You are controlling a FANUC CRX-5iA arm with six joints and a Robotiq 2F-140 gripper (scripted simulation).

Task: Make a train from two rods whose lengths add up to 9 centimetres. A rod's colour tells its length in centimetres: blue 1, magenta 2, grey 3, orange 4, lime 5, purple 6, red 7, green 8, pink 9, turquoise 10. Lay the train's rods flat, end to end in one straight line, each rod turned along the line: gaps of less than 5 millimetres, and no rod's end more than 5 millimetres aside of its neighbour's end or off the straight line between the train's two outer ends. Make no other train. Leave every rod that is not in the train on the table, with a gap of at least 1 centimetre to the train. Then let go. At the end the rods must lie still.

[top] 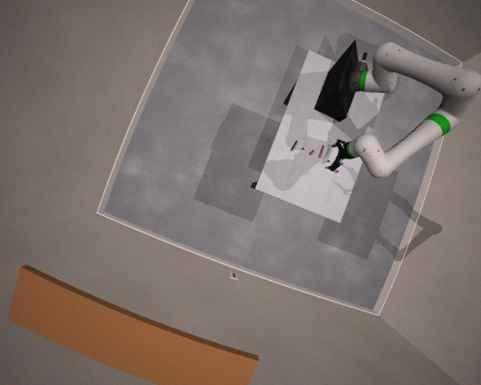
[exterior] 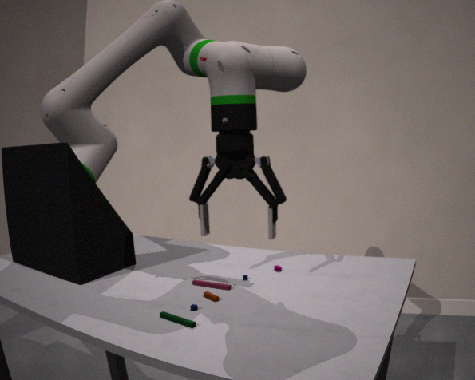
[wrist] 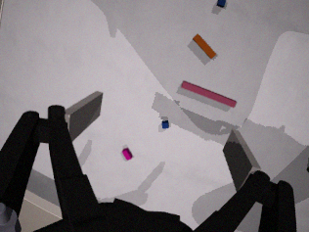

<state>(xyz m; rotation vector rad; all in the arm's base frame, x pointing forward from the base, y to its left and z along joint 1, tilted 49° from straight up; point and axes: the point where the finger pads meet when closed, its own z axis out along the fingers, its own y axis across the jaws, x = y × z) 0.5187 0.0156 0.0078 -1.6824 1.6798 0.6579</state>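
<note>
Right now my hand is 3 cm past the green rod, 22 cm to the left of it and 12 cm above it. Round my hand: pink rod (6 cm behind, 2 cm to the right, 12 cm below); orange rod (2 cm behind, 9 cm to the right, 12 cm below); magenta rod (4 cm ahead, 13 cm to the left, 12 cm below).
</note>
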